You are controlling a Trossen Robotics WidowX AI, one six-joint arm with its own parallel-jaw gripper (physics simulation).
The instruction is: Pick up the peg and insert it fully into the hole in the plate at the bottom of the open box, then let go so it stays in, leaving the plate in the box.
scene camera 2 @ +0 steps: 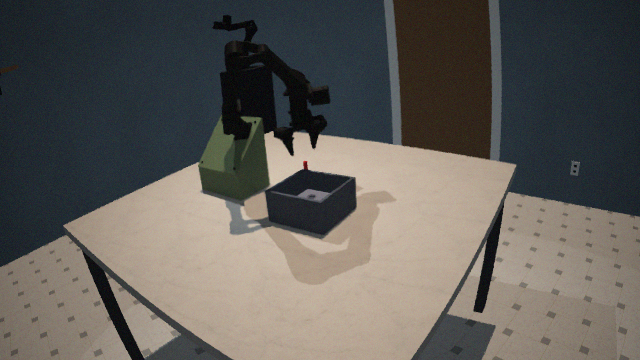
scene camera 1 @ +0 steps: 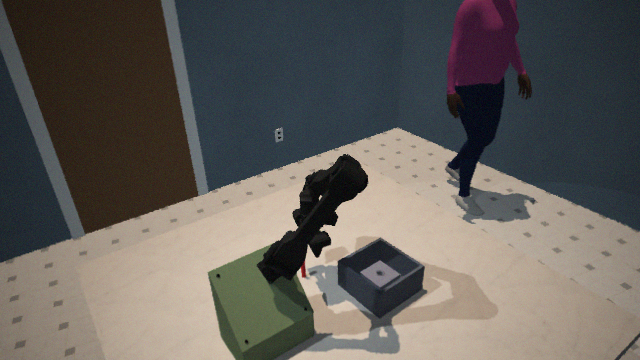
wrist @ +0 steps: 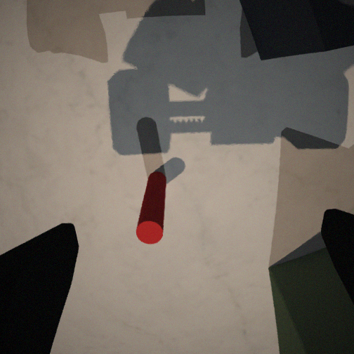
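Seen in the pictures: gripper, fingertip midpoint: (scene camera 2: 303, 152); arm's base, origin of the base link: (scene camera 2: 243, 131) (scene camera 1: 272, 267).
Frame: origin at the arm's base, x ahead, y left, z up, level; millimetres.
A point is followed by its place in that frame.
Note:
The red peg (scene camera 1: 303, 270) @(x 180, y 88, z -177 mm) (scene camera 2: 305, 165) @(x 187, y 88, z -140 mm) (wrist: 151, 206) stands upright on the table beside the open box. My gripper (scene camera 2: 303, 150) @(x 199, y 61, z -82 mm) (wrist: 203, 231) is open and empty, above the peg; in the wrist view the peg's top shows between the two fingers, nearer the left one. In scene camera 1 the arm partly hides the gripper and the peg. The dark open box (scene camera 1: 357, 287) @(x 228, y -108, z -153 mm) (scene camera 2: 295, 212) @(x 322, y -214, z -156 mm) (wrist: 300, 30) stands on the table. The pale plate (scene camera 1: 369, 273) @(x 298, y -95, z -150 mm) (scene camera 2: 321, 193) @(x 339, y -88, z -150 mm) lies at its bottom, with a round hole (scene camera 1: 380, 273) @(x 330, y -114, z -159 mm) (scene camera 2: 311, 196) @(x 317, y -111, z -153 mm) near the middle.
A green slanted block (scene camera 1: 260, 305) @(x -78, y -43, z -54 mm) (scene camera 2: 227, 180) @(x -12, y -106, z -143 mm) (wrist: 310, 315) stands near the peg, under the arm. The arm's shadow falls across the table (scene camera 1: 165, 280) @(x -157, y 408, z -208 mm) (scene camera 2: 400, 165) @(x 450, y 356, z -208 mm) and around the box. A person in a pink top (scene camera 1: 482, 45) is on the floor beyond the table.

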